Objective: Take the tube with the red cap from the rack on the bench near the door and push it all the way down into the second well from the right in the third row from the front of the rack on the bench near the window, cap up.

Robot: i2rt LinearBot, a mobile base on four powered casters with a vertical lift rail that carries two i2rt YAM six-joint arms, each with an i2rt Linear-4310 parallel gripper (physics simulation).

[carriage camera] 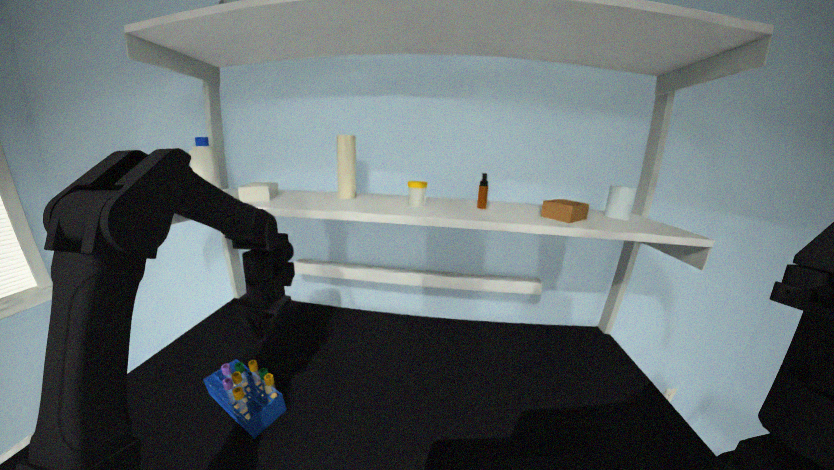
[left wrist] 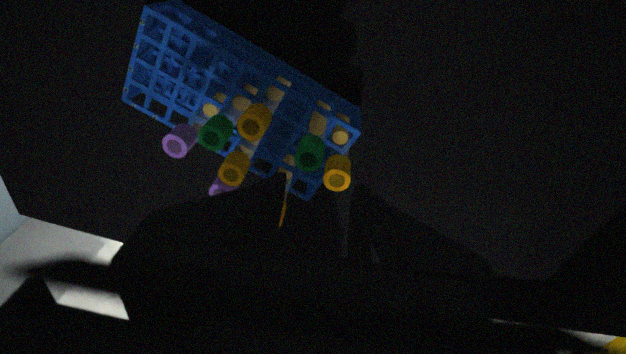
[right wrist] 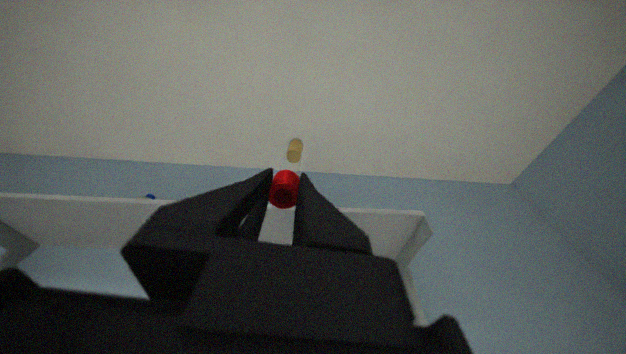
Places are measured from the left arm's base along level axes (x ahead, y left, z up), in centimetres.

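Pixels of known places: left gripper, between the fingertips: [carriage camera: 268,339] [left wrist: 318,190]; right gripper, between the fingertips: [right wrist: 286,178].
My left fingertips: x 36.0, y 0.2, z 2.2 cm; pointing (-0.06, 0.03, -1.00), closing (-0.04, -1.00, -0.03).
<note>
Behind a point stands the place of what it marks.
The red-capped tube [right wrist: 284,189] @(z 43.0, x 3.1, y -62.4 cm) is held in my right gripper [right wrist: 286,178] @(z 44.1, x 3.2, y -62.4 cm), which is shut on it at the cap. The clear tube points away from the camera, its yellowish lower part beyond the fingertips. The blue rack [carriage camera: 269,421] @(z -15.4, x 28.5, y -0.3 cm) [left wrist: 260,57] @(z -13.6, x 37.3, y 6.9 cm) stands on the black bench top at the lower left of the carriage view. It holds several capped tubes: purple caps [carriage camera: 226,368] @(z -4.7, x 32.5, y 10.2 cm) [left wrist: 180,141] @(z -4.6, x 33.5, y 10.3 cm), green caps [carriage camera: 263,372] @(z -4.5, x 32.7, y 0.9 cm) [left wrist: 310,152] @(z -4.6, x 33.8, y 1.2 cm) and yellow caps [carriage camera: 239,392] [left wrist: 337,172]. My left gripper [carriage camera: 259,329] @(z 2.2, x 36.0, y 0.2 cm) points down above and behind the rack, slightly open and empty; its fingers are very dark in the left wrist view.
The bench top [carriage camera: 408,373] @(z -16.5, x 47.2, y -31.5 cm) is black. Above it a white shelf [carriage camera: 373,211] @(z 29.2, x 49.1, y -22.1 cm) carries a cream cylinder [carriage camera: 346,166] @(z 38.4, x 65.2, y -11.7 cm), a yellow-lidded jar [carriage camera: 417,193] @(z 32.6, x 57.4, y -31.8 cm), an amber bottle [carriage camera: 482,195] @(z 32.8, x 58.6, y -48.8 cm) and a brown box [carriage camera: 564,210] @(z 31.9, x 48.3, y -66.2 cm). An upper shelf [carriage camera: 443,35] @(z 73.0, x 63.5, y -36.7 cm) hangs higher. A window shows at the left edge.
</note>
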